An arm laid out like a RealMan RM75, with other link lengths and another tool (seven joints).
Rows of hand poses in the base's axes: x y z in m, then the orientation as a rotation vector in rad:
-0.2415 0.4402 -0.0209 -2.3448 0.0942 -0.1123
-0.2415 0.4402 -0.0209 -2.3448 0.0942 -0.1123
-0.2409 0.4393 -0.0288 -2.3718 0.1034 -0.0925
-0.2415 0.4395 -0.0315 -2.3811 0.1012 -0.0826
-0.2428 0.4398 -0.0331 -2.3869 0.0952 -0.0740
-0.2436 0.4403 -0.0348 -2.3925 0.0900 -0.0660
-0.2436 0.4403 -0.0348 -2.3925 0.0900 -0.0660
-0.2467 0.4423 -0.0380 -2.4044 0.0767 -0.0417
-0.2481 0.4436 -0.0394 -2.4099 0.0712 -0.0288
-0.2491 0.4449 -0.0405 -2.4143 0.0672 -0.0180
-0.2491 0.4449 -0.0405 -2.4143 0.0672 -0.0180
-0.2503 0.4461 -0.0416 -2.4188 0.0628 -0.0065
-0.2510 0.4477 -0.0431 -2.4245 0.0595 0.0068
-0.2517 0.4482 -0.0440 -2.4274 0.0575 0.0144
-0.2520 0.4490 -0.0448 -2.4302 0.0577 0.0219
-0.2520 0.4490 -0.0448 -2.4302 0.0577 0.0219
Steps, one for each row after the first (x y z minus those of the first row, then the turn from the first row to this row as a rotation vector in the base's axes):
0.0000 0.0000 0.0000 0.0000 0.0000 0.0000
0.0006 -0.0009 -0.0079 -0.0257 0.0187 -0.0008
0.0000 -0.0007 -0.0106 -0.0345 0.0257 0.0038
-0.0013 -0.0004 -0.0122 -0.0398 0.0303 0.0106
-0.0021 0.0001 -0.0139 -0.0451 0.0348 0.0167
-0.0021 0.0001 -0.0139 -0.0451 0.0348 0.0167
-0.0052 0.0021 -0.0171 -0.0560 0.0488 0.0335
-0.0066 0.0034 -0.0185 -0.0611 0.0567 0.0412
-0.0076 0.0047 -0.0196 -0.0651 0.0634 0.0472
-0.0076 0.0047 -0.0196 -0.0651 0.0634 0.0472
-0.0088 0.0059 -0.0207 -0.0693 0.0705 0.0537
-0.0095 0.0075 -0.0222 -0.0747 0.0793 0.0599
-0.0102 0.0080 -0.0231 -0.0775 0.0842 0.0636
-0.0105 0.0088 -0.0239 -0.0801 0.0897 0.0656
-0.0105 0.0088 -0.0239 -0.0801 0.0897 0.0656

